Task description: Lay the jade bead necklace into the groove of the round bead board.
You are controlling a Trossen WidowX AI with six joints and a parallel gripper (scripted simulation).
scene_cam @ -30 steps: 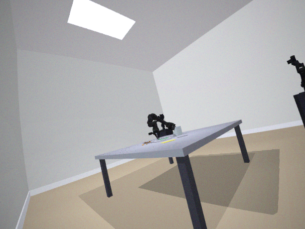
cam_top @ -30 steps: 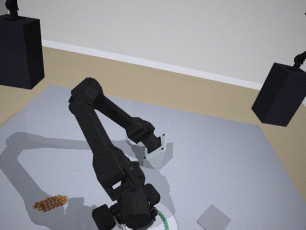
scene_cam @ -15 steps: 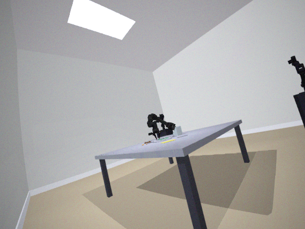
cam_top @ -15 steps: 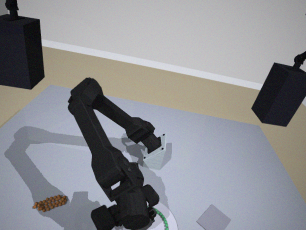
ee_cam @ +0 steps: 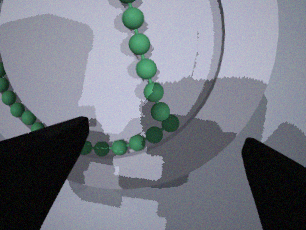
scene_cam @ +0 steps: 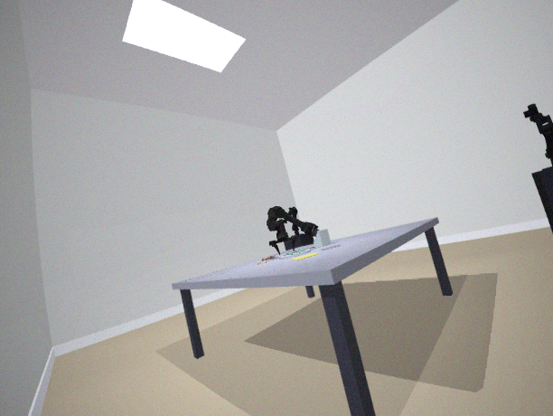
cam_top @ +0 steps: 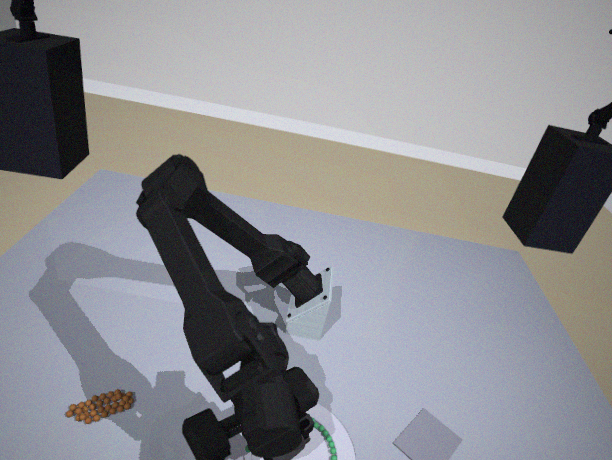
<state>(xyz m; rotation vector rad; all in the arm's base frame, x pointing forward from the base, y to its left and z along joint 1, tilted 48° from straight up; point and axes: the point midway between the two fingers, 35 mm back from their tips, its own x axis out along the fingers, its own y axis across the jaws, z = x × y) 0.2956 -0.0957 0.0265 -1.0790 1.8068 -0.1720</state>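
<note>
The round bead board lies 60 mm to the left of my gripper tip and 10 mm below it. Also, from my gripper tip: yellow strip 200 mm ahead, 290 mm to the left, 20 mm below; then flat grey square 40 mm behind, 300 mm to the left, 20 mm below.
</note>
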